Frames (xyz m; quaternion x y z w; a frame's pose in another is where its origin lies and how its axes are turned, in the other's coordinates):
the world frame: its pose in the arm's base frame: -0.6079 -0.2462 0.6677 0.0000 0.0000 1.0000 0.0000
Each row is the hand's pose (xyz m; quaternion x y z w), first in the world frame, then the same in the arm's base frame.
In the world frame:
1: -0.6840 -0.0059 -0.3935 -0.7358 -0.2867 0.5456 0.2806
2: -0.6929 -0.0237 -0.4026 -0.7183 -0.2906 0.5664 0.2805
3: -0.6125 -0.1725 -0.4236 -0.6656 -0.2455 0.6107 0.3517
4: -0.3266 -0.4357 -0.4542 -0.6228 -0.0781 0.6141 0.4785
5: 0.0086 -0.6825 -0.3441 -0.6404 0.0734 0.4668 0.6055
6: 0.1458 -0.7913 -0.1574 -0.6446 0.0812 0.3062 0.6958
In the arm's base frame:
1: 0.0761 -0.2403 0.2742 -0.2867 0.7358 -0.2806 0.5456
2: 0.0850 -0.2225 0.2651 -0.2906 0.7183 -0.2805 0.5664
3: 0.0046 -0.0737 0.2441 -0.2455 0.6656 -0.3517 0.6107
4: -0.2813 0.1895 0.2135 -0.0781 0.6228 -0.4785 0.6141
5: -0.6165 0.4363 0.3236 0.0734 0.6404 -0.6055 0.4668
6: -0.7537 0.5451 0.5103 0.0812 0.6446 -0.6958 0.3062

